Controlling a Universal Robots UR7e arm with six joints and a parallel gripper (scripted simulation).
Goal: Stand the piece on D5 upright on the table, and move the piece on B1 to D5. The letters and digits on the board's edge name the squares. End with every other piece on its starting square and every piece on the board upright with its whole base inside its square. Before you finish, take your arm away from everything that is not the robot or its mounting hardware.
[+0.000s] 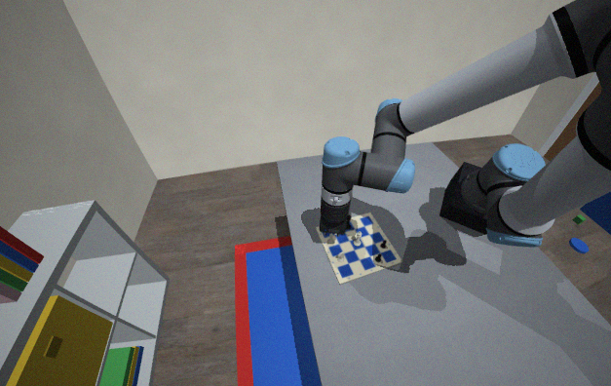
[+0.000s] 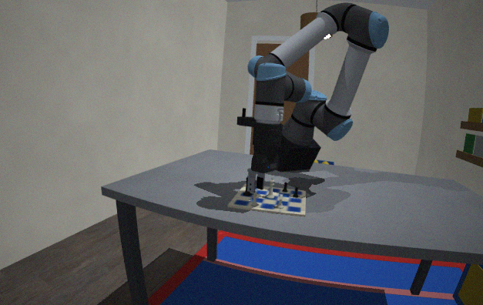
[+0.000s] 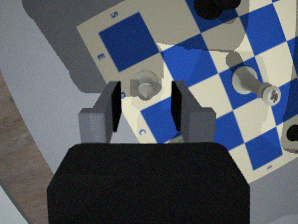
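Now: the small white piece 4 cm below my hand. Also, from my hand: chessboard 9 cm behind, 2 cm to the left, 6 cm below; then tall black piece 6 cm behind, 6 cm to the right, 3 cm below.
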